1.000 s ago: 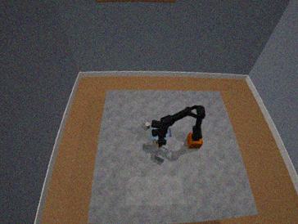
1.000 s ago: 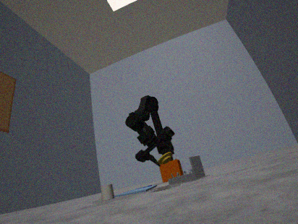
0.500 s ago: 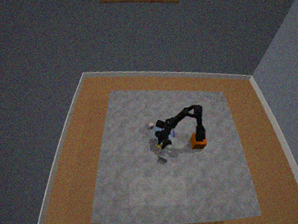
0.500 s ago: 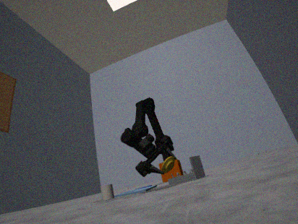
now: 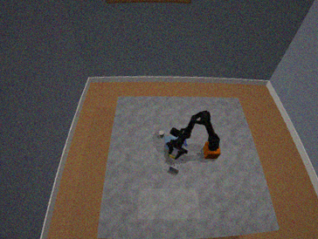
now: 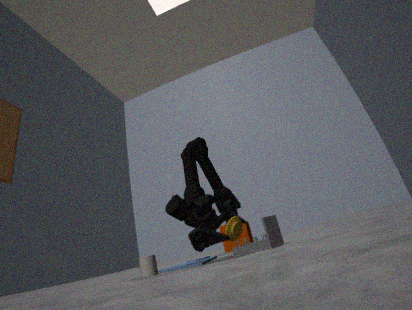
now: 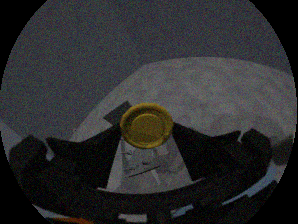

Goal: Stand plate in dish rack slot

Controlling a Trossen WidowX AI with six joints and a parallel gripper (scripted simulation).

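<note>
The grey dish rack lies 4 cm behind my gripper tip, 4 cm to the left of it and 4 cm below it. Also, from my gripper tip: blue utensil: 13 cm behind, 17 cm to the right, 6 cm below; yellow plate: 1 cm to the right.
</note>
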